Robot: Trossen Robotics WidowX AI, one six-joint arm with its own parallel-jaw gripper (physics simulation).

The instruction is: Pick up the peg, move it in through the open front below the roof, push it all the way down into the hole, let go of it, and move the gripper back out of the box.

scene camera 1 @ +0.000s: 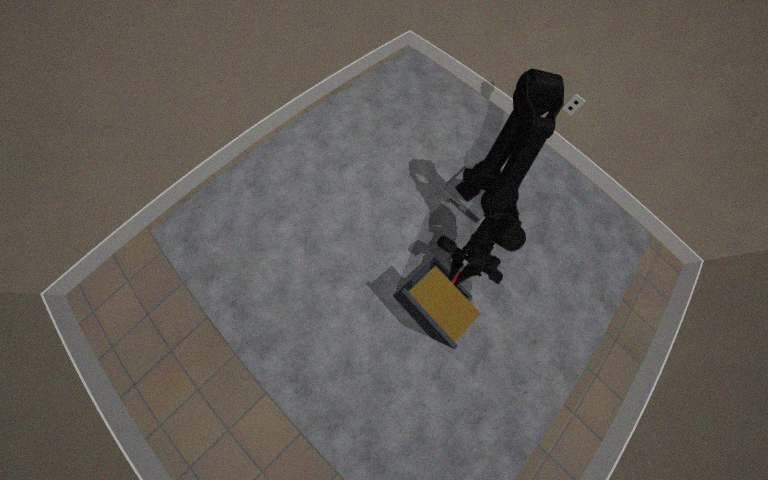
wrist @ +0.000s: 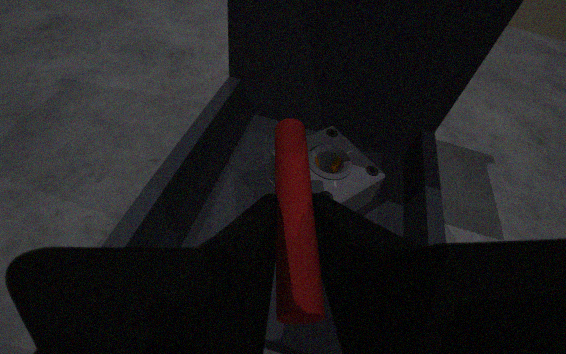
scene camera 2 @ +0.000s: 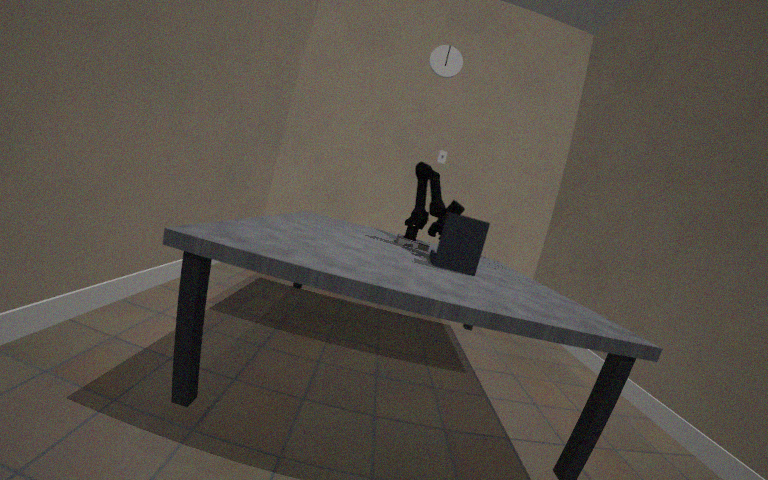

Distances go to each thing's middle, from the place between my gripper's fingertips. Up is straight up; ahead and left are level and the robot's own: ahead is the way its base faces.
Labels:
The red peg (wrist: 299,295) lies right at my hand. The rest, counted from my hand: box (wrist: 145,223): 5 cm ahead, 3 cm above; base plate (wrist: 235,178): 7 cm below, 5 cm ahead; back wall (scene camera 2: 461,243): 13 cm ahead, 3 cm above, 1 cm to the left.

